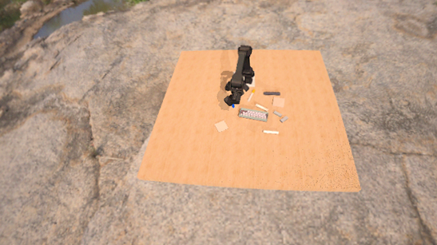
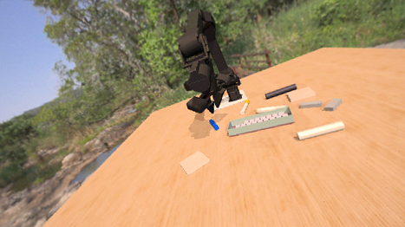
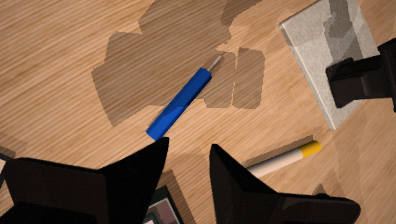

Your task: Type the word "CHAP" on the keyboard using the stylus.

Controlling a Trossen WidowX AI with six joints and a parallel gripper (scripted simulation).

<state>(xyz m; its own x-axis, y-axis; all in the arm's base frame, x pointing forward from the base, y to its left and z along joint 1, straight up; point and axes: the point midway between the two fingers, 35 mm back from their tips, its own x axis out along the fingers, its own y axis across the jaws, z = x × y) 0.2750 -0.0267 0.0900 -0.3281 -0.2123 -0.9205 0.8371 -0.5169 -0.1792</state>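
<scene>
Right now the blue stylus is 6 cm below my gripper tip, 5 cm to the right of it and 4 cm behind it. Also, from my gripper tip: grey stylus tip: 7 cm behind, 6 cm to the right, 6 cm below; yellow-tipped marker: 12 cm behind, 9 cm to the left, 6 cm below; black cylinder: 24 cm to the left, 16 cm behind, 5 cm below.
</scene>
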